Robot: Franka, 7 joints.
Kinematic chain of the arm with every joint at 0, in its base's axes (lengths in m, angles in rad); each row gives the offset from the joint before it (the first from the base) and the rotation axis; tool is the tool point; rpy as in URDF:
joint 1: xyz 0 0 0.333 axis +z
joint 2: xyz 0 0 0 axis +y
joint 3: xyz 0 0 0.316 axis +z
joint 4: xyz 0.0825 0 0 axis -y
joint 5: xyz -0.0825 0 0.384 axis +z
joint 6: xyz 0 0 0 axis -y
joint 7: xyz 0.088 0 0 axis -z
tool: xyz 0 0 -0.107 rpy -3.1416 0 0
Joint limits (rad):
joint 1: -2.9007..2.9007
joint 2: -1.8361..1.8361
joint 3: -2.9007..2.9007
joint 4: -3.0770..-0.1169
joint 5: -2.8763..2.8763
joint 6: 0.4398..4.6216
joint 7: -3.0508..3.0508
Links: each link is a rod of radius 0.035 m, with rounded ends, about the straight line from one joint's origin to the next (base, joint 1, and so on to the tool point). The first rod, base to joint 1, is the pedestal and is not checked.
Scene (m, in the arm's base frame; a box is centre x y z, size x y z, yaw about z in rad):
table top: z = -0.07
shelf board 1: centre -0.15 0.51 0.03 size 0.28 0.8 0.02 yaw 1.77
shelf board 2: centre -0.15 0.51 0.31 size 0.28 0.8 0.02 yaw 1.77
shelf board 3: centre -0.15 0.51 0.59 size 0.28 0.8 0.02 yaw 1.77
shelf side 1: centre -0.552 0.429 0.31 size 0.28 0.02 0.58 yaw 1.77
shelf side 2: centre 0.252 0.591 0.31 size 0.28 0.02 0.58 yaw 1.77
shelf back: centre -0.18 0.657 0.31 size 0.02 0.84 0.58 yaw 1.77
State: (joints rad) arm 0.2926 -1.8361 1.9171 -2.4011 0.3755 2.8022 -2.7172
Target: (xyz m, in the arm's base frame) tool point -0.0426 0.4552 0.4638
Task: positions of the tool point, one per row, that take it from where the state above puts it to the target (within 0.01 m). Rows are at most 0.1 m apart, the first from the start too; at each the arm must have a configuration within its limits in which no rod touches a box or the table.
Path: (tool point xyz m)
1: -0.1287 0.3995 0.1764
2: -0.1121 0.3140 0.1721
3: -0.0735 0.2361 0.1718
4: -0.0544 0.2720 0.2443
5: -0.0333 0.2851 0.3214
6: -0.0144 0.2757 0.3964
7: -0.0005 0.2469 0.4638
8: -0.0311 0.3063 0.4841
9: -0.0468 0.3781 0.4836
10: -0.0426 0.4552 0.4638

